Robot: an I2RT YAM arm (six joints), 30 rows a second.
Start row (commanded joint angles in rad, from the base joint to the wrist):
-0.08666 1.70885 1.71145 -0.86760 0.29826 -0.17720
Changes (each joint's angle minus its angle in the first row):
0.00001 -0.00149 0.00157 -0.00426 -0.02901 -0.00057
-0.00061 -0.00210 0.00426 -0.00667 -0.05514 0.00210
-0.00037 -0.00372 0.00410 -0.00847 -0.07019 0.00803
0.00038 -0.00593 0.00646 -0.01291 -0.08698 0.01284
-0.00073 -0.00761 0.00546 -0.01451 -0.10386 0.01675
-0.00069 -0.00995 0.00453 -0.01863 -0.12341 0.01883
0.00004 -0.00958 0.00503 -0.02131 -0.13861 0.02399
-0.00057 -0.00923 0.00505 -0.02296 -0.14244 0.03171
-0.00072 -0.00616 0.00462 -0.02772 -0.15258 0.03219
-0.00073 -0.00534 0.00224 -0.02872 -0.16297 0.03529
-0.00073 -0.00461 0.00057 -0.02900 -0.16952 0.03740
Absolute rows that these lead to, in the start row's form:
-0.08665 1.70736 1.71302 -0.87186 0.26925 -0.17777
-0.08727 1.70675 1.71571 -0.87427 0.24312 -0.17510
-0.08703 1.70513 1.71555 -0.87607 0.22807 -0.16917
-0.08628 1.70292 1.71791 -0.88051 0.21128 -0.16436
-0.08739 1.70124 1.71691 -0.88211 0.19440 -0.16045
-0.08735 1.69890 1.71598 -0.88623 0.17485 -0.15837
-0.08662 1.69927 1.71648 -0.88891 0.15965 -0.15321
-0.08723 1.69962 1.71650 -0.89056 0.15582 -0.14549
-0.08738 1.70269 1.71607 -0.89532 0.14568 -0.14501
-0.08739 1.70351 1.71369 -0.89632 0.13529 -0.14191
-0.08739 1.70424 1.71202 -0.89660 0.12874 -0.13980

